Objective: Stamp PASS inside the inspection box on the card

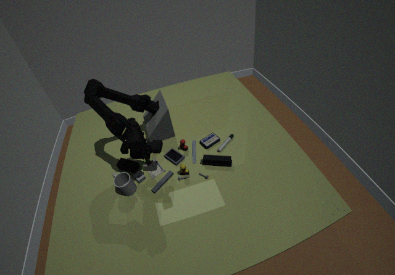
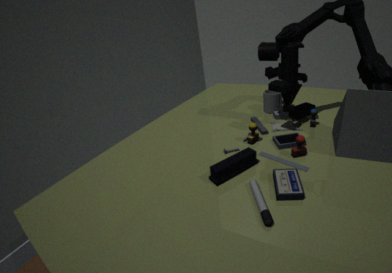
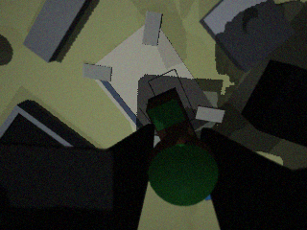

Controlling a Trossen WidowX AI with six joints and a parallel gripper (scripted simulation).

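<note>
Right now my gripper tip is 70 mm short of the yellow-knobbed stamp, 160 mm to the right of it and 60 mm above it. The rest, counted from my gripper tip: dark ink pad 40 mm behind, 120 mm to the left, 70 mm below; blue-knobbed stamp 90 mm behind, 30 mm to the right, 60 mm below; green-knobbed stamp right at my gripper tip.
</note>
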